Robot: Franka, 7 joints.
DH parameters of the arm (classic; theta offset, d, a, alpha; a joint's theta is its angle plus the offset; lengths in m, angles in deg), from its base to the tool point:
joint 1: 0 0.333 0 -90
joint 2: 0 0 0 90
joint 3: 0 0.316 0.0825 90
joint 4: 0 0 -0.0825 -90
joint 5: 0 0.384 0 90
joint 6: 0 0 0.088 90
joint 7: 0 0.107 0 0
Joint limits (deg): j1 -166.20..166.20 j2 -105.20..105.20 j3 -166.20..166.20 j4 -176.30..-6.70 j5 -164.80..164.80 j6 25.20..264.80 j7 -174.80..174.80
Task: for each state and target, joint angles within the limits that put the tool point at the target. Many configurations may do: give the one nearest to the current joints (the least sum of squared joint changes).
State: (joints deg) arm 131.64 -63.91 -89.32 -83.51 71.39 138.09 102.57
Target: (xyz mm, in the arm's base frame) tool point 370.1 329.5 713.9
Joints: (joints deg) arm 133.66 -61.23 -59.89 -110.72 69.67 125.72 102.57
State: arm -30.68 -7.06 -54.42 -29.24 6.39 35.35 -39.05
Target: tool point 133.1 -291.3 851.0
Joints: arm -20.57 -5.88 -42.12 -50.23 8.92 25.20 -39.05
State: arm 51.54 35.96 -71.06 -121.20 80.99 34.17 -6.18
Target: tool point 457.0 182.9 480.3
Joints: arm 64.00 21.37 -66.11 -109.65 84.23 28.28 -6.18
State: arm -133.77 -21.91 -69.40 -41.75 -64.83 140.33 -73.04
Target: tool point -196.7 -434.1 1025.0
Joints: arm -90.39 7.15 -33.33 -46.70 -66.84 153.35 -73.04
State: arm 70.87 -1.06 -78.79 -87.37 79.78 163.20 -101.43
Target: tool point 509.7 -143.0 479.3
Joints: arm 63.84 -16.35 -65.30 -123.71 92.06 184.51 -101.43
